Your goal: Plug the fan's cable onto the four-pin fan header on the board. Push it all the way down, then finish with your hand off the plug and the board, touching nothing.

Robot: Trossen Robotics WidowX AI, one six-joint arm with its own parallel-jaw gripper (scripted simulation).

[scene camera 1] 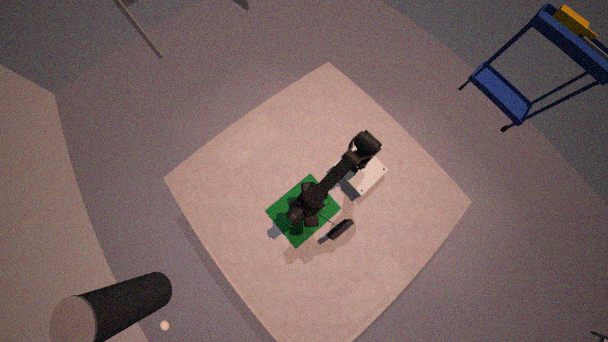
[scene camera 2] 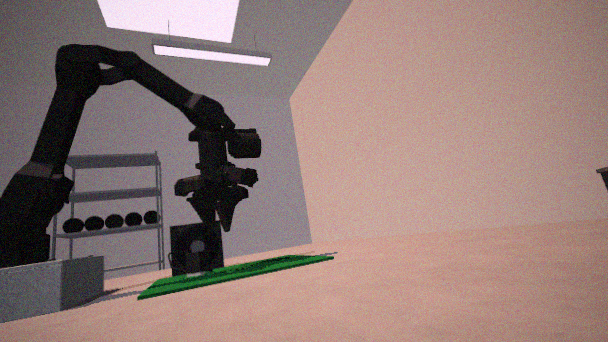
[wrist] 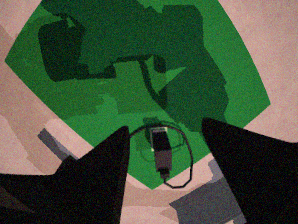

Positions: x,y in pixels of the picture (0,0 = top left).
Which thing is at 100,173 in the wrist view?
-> My gripper.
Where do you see a black fan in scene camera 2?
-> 195,236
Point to a green board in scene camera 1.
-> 296,235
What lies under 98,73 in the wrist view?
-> A green board.
